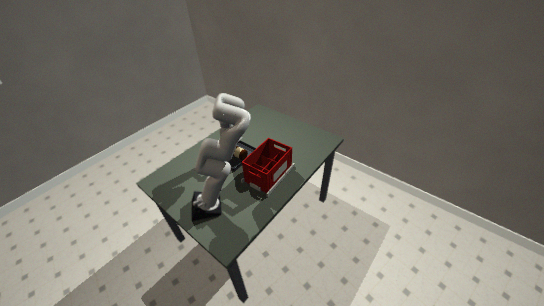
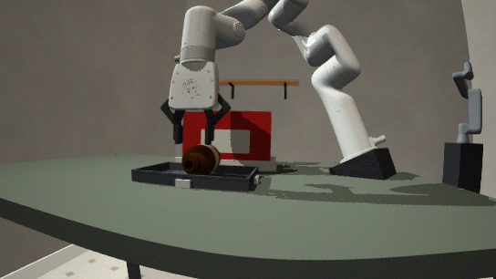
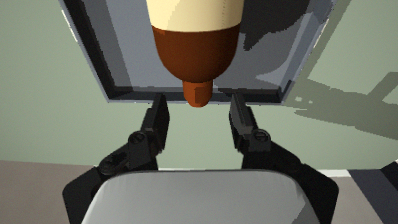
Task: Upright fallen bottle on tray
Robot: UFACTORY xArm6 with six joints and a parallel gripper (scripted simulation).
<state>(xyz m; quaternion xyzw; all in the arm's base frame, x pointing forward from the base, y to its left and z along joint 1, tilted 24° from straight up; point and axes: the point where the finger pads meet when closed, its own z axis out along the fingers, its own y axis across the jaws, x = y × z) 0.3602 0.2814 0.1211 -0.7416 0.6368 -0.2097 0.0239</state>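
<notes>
My hand is 1 cm short of the brown bottle, 5 cm to the left of it and 6 cm above it. Also, from my hand: dark tray: 5 cm to the right, 9 cm below; then crate: 1 cm ahead, 35 cm to the right, 1 cm below.
</notes>
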